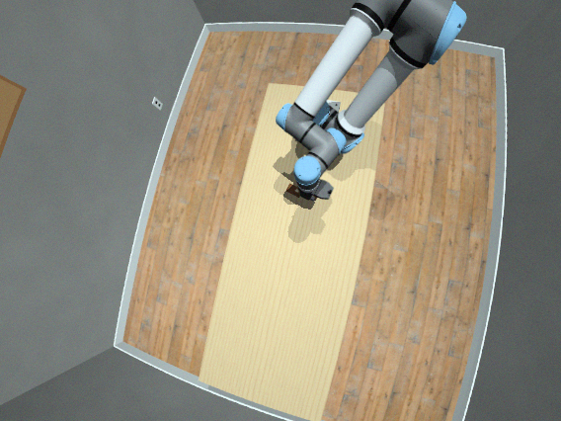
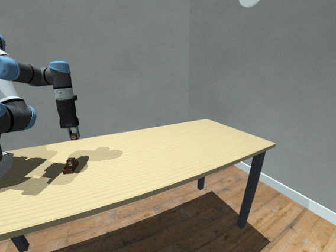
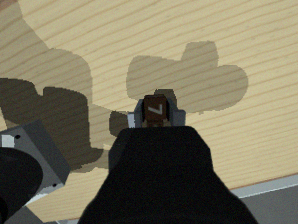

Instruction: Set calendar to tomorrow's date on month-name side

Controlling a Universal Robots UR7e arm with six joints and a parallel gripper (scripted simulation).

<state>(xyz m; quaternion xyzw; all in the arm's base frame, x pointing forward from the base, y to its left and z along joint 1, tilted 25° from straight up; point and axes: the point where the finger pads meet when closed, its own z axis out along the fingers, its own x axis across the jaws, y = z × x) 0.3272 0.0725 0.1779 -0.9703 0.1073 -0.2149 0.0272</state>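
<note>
Right now the dark brown calendar tray is 30 mm behind my hand, 100 mm to the right of it and 120 mm below it.
</note>
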